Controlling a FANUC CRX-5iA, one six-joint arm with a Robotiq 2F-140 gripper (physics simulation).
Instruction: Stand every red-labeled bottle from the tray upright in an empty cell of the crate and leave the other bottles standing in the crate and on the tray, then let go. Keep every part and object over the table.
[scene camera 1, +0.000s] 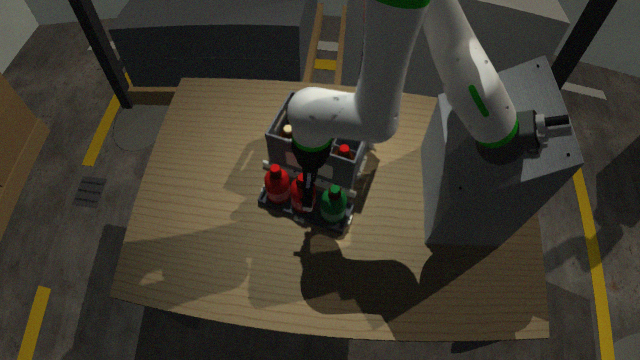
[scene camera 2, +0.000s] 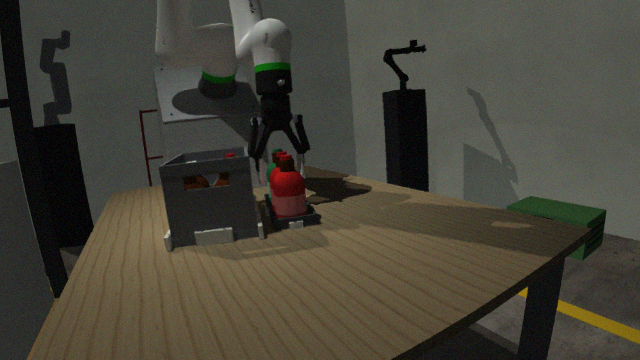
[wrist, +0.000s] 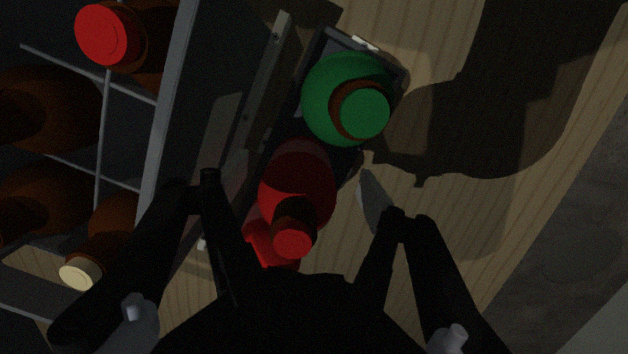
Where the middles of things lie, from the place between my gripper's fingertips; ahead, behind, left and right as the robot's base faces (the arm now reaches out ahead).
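There is the green bottle (wrist: 347, 98), and I find it 7 cm behind my hand.
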